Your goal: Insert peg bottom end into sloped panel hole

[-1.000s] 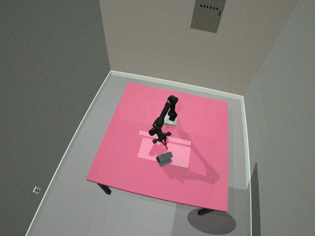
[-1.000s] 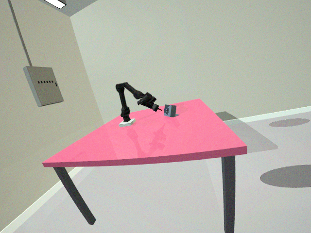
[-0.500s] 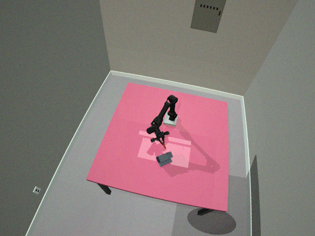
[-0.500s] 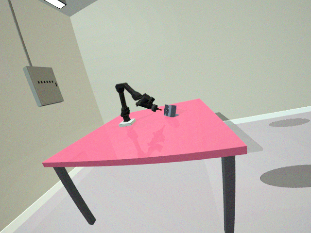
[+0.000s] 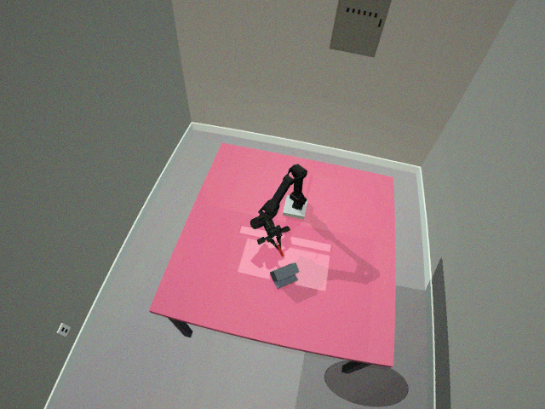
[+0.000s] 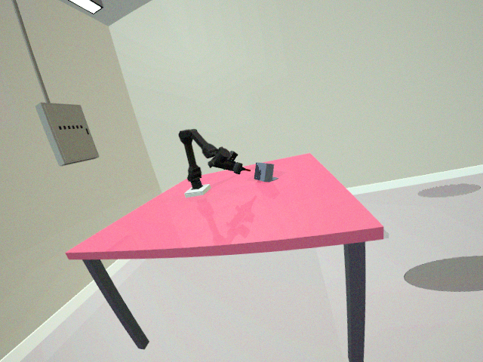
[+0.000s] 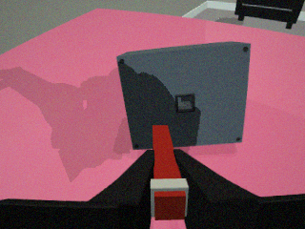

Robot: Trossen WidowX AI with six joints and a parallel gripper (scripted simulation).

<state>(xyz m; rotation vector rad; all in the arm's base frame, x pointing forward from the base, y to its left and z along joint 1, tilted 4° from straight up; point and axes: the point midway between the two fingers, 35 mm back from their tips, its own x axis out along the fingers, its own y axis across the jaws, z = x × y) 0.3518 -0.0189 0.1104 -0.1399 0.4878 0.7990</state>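
My gripper tip is now 10 cm short of the sloped panel, 6 cm to the right of it and 5 cm above it. From my gripper tip the other things lie so: peg: 1 cm behind, 1 cm to the right, 1 cm above.
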